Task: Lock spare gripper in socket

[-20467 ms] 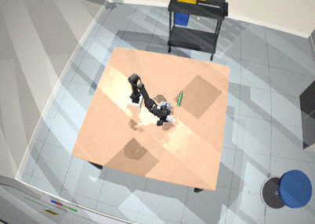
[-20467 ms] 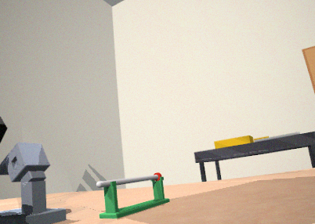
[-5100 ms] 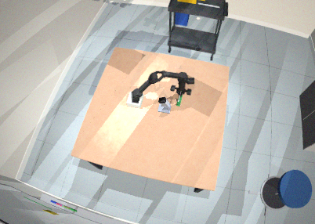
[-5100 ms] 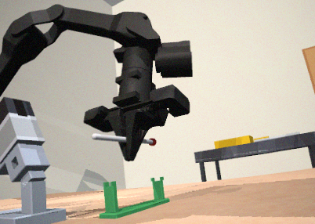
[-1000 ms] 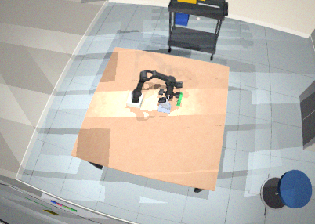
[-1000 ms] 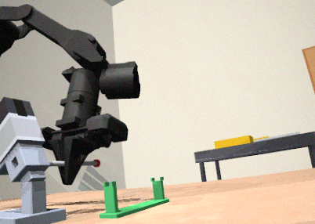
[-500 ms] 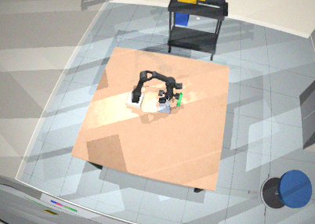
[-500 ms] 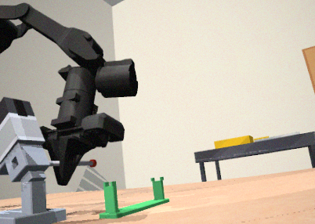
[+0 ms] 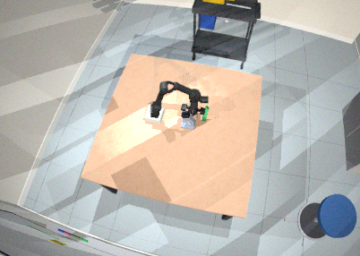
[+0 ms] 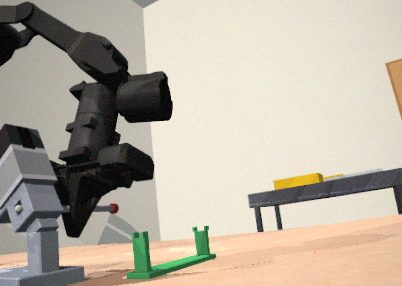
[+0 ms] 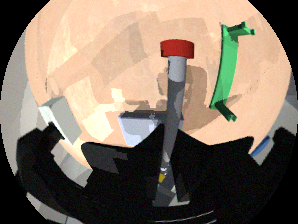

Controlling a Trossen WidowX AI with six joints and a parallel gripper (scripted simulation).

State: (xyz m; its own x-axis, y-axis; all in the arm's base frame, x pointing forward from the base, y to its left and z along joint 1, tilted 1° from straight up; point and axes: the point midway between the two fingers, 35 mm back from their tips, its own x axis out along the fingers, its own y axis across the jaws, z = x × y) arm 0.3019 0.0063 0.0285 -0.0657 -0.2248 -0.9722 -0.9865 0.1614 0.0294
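The socket lies 5 cm to the right of my gripper tip and 2 cm behind it. Round my gripper tip: spare gripper 7 cm above, 5 cm to the right, 3 cm behind; green cradle 11 cm ahead, 5 cm to the left, 2 cm below.
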